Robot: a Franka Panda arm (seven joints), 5 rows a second.
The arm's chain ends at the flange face. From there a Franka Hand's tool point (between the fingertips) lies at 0.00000 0.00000 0.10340 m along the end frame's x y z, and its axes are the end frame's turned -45 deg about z.
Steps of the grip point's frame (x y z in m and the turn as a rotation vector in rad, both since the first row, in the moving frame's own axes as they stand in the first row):
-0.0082 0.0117 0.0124 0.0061 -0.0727 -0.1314
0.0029 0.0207 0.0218 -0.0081 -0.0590 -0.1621
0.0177 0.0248 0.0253 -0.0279 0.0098 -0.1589
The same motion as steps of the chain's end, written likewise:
0.0079 0.0088 0.0127 -0.0471 -0.0557 -0.1314
0.0200 0.0074 0.0220 -0.0474 -0.0360 -0.1621
0.0272 0.0039 0.0253 -0.0128 0.0267 -0.1589

